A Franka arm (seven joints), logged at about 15 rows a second.
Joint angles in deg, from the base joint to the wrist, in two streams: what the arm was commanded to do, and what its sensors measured. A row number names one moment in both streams.
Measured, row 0: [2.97 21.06 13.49 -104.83 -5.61 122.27 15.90]
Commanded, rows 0 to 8: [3.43 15.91 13.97 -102.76 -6.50 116.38 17.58]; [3.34 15.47 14.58 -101.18 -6.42 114.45 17.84]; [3.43 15.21 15.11 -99.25 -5.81 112.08 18.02]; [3.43 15.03 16.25 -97.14 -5.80 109.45 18.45]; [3.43 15.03 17.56 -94.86 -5.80 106.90 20.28]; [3.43 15.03 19.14 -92.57 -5.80 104.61 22.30]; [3.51 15.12 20.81 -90.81 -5.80 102.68 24.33]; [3.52 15.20 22.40 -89.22 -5.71 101.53 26.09]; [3.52 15.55 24.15 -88.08 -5.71 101.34 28.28]
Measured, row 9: [3.14 14.93 20.22 -93.08 -5.59 104.75 22.19]
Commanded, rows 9 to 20: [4.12 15.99 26.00 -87.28 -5.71 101.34 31.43]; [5.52 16.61 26.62 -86.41 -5.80 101.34 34.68]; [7.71 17.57 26.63 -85.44 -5.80 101.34 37.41]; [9.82 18.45 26.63 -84.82 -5.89 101.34 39.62]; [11.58 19.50 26.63 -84.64 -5.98 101.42 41.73]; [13.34 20.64 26.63 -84.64 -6.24 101.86 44.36]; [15.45 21.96 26.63 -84.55 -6.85 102.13 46.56]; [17.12 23.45 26.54 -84.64 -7.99 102.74 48.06]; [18.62 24.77 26.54 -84.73 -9.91 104.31 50.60]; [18.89 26.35 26.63 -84.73 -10.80 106.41 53.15]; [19.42 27.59 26.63 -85.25 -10.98 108.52 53.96]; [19.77 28.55 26.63 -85.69 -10.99 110.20 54.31]
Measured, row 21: [18.60 24.31 26.77 -87.67 -9.01 106.70 50.80]
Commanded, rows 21 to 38: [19.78 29.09 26.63 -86.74 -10.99 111.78 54.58]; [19.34 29.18 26.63 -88.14 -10.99 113.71 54.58]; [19.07 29.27 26.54 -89.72 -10.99 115.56 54.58]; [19.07 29.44 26.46 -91.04 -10.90 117.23 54.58]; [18.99 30.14 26.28 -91.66 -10.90 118.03 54.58]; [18.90 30.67 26.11 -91.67 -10.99 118.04 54.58]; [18.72 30.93 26.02 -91.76 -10.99 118.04 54.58]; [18.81 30.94 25.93 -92.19 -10.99 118.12 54.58]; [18.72 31.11 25.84 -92.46 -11.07 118.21 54.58]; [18.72 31.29 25.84 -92.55 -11.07 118.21 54.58]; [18.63 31.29 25.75 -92.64 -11.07 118.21 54.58]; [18.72 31.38 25.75 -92.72 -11.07 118.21 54.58]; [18.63 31.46 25.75 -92.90 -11.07 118.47 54.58]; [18.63 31.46 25.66 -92.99 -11.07 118.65 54.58]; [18.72 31.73 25.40 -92.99 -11.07 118.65 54.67]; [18.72 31.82 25.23 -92.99 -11.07 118.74 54.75]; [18.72 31.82 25.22 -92.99 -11.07 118.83 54.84]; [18.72 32.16 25.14 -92.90 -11.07 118.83 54.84]
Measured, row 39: [18.81 31.90 25.04 -93.07 -9.71 118.10 52.92]
